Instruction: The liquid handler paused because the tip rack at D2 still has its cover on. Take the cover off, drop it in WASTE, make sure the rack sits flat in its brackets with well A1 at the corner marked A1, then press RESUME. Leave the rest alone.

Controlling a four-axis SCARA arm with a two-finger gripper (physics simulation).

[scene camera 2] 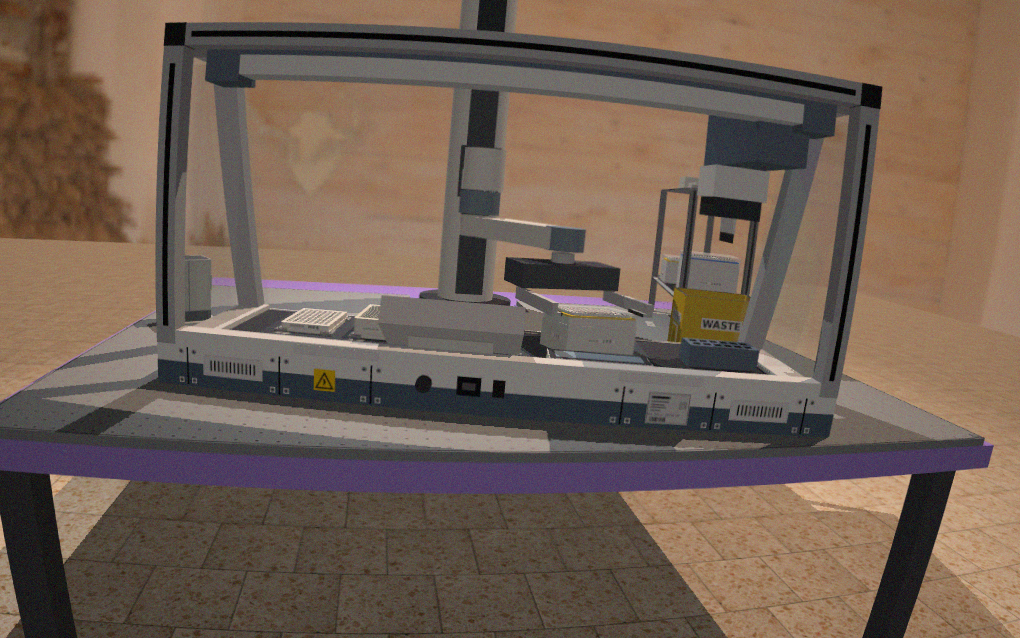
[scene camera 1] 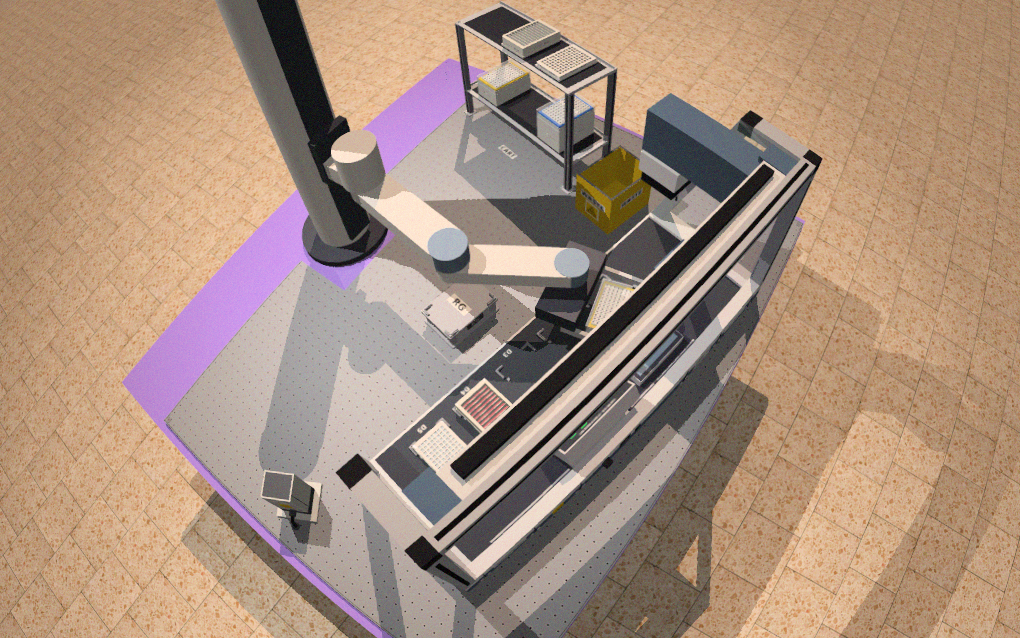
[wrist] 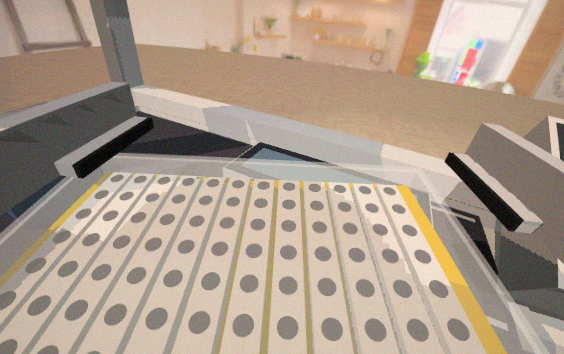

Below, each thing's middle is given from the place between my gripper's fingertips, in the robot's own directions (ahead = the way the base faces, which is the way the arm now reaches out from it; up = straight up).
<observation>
My gripper is now 320 mm to the left of the red-topped rack [scene camera 1: 481, 406], 160 mm past it and 70 mm above it. Round my hand: yellow WASTE bin [scene camera 1: 609, 191] 330 mm to the left, 250 mm behind, 70 mm below.
</observation>
